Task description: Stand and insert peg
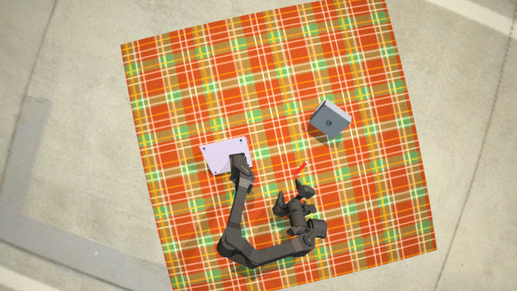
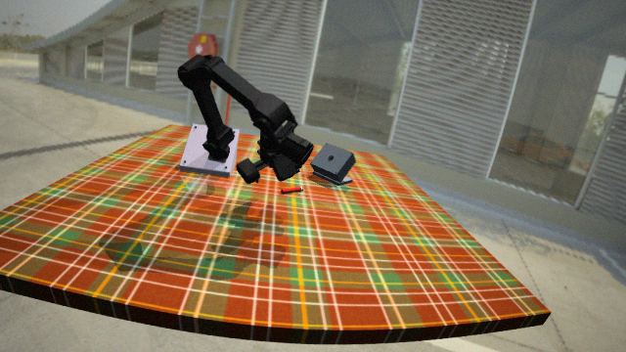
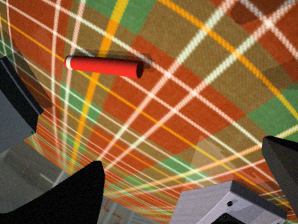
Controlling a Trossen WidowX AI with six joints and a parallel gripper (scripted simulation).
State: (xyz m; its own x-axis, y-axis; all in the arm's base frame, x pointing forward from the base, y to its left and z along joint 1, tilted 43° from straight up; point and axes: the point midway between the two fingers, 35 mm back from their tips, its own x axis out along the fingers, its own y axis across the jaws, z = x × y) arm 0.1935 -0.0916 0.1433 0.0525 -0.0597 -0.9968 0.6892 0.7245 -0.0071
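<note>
Now: gripper tip 9 cm short of the red peg, 7 cm to the right of it and 6 cm above it. Also, from my gripper tip: grey sloped panel: 25 cm to the left, 22 cm ahead.
</note>
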